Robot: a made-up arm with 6 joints.
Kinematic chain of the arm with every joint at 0, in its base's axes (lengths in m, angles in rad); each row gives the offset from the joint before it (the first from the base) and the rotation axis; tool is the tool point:
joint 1: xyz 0 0 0.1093 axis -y
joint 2: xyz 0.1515 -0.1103 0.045 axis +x
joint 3: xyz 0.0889 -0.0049 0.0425 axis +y
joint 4: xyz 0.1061 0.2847 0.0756 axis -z
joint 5: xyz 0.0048 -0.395 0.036 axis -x
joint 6: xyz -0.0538 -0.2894 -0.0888 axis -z
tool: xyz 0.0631 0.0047 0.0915
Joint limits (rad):
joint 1: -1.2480..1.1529
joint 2: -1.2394..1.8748
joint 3: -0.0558..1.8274
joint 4: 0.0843..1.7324
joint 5: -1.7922..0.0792
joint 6: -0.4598..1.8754
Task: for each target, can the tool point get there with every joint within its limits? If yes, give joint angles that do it. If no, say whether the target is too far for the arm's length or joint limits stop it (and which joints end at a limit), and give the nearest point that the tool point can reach.
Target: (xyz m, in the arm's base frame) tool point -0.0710 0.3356 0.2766
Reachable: yes | joints 0.4361 -0.7156 1.3217 1.5308 -1.1616 -0.1525
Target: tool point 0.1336 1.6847 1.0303
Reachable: no: too far | nearest point 0.0848 0.6561 0.6285 | short by 1.105 m
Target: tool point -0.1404 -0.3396 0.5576
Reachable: yes | joints 0.3911 0.7298 1.5121 1.2622 -1.0335 0.8568
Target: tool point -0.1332 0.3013 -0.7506
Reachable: no: joint limits stop it (at a limit: joint 2, joint 3, joint 4, joint 5, joint 6) | nearest point -0.0790 0.1818 -0.4006 | short by 0.374 m
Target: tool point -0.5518 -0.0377 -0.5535
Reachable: no: joint limits stop it (at a limit: joint 1, joint 2, joint 4, joint 5) | nearest point -0.2901 -0.0802 -0.3715 | short by 0.322 m
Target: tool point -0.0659 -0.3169 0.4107
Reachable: yes | joints 0.6204 -0.5978 1.4408 0.2852 -0.8246 0.3742
